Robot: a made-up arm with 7 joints. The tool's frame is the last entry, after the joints.
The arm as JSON. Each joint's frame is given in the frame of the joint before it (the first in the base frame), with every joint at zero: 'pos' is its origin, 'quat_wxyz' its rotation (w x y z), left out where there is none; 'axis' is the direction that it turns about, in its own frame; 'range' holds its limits. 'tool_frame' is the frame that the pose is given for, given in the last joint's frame.
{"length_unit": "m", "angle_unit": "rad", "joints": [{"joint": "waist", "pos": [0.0, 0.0, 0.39], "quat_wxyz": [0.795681, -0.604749, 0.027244, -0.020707], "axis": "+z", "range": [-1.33, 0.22]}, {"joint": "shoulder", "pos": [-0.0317, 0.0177, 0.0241], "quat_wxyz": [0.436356, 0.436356, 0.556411, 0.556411], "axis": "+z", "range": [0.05, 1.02]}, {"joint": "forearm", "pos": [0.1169, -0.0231, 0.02], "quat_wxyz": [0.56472, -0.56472, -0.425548, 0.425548], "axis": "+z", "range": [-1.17, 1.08]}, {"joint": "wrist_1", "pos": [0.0, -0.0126, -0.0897], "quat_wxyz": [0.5, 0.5, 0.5, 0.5], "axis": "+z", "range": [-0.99, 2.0]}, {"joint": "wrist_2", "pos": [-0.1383, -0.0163, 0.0], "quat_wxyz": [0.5, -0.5, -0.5, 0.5], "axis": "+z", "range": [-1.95, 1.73]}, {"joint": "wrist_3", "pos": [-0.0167, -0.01, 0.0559], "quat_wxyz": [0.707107, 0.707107, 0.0, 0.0], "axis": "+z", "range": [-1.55, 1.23]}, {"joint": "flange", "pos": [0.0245, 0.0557, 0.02], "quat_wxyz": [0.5, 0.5, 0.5, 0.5], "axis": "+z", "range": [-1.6, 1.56]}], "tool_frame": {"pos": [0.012, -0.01, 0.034], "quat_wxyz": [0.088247, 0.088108, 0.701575, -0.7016]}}
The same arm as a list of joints. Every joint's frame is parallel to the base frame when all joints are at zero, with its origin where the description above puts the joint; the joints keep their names.
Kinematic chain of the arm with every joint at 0, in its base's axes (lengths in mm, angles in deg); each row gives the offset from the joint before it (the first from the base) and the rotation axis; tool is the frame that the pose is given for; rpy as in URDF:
waist: xyz 0.0 0.0 390.0 axis 0.068403 0.961235 0.26711
shoulder: xyz -30.0 30.0 -10.0 axis 0.968889 -0.0002 -0.247497
forearm: xyz -10.0 10.0 -120.0 axis 0.247497 -0.0001 0.968889
wrist_1: xyz -10.0 0.0 -90.0 axis 0.0002 1 0
wrist_2: xyz 130.0 0.0 -50.0 axis 0.968889 -0.0002 -0.247497
wrist_3: xyz 50.0 10.0 -30.0 axis 0.0002 1 0
flange: xyz 60.0 20.0 10.0 axis 0.247497 -0.0001 0.968889
tool: xyz 20.0 -10.0 30.0 rpy -90.00 0.00 180.00
Joint limits (deg, base to tool): -76.20..12.61 2.86..58.44 -67.04..61.88 -56.72..114.59 -111.73..99.12 -88.81..70.47 -91.67..89.38

